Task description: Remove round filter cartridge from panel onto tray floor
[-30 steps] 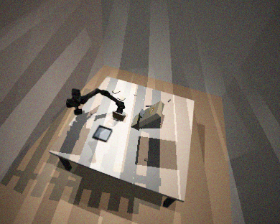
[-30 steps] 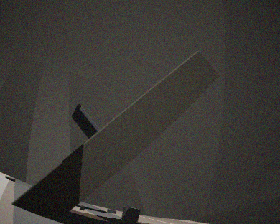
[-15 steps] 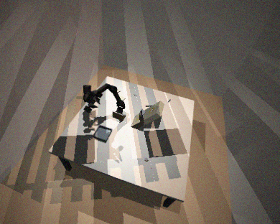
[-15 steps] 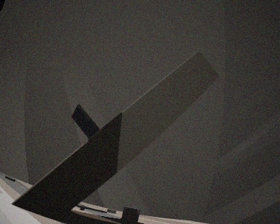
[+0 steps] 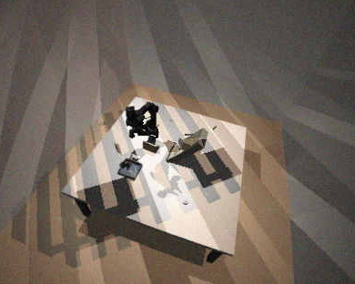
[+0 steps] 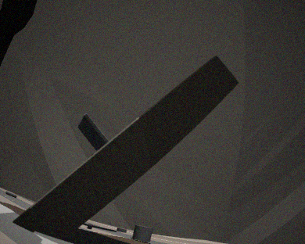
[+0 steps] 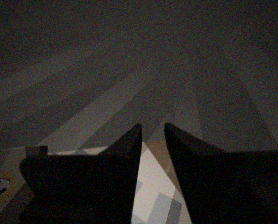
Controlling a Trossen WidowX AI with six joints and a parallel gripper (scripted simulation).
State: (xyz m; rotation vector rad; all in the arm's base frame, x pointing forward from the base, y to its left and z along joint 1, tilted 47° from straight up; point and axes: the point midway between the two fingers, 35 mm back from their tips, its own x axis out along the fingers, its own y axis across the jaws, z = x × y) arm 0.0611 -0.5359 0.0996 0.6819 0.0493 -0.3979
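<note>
The round filter cartridge is 31 cm to the left of my gripper tip, 28 cm below it and 24 cm ahead of it. Also, from my gripper tip: sloping service panel (35 cm below, 31 cm to the left, 20 cm ahead); dark square tray (51 cm below, 18 cm behind, 2 cm to the left).
</note>
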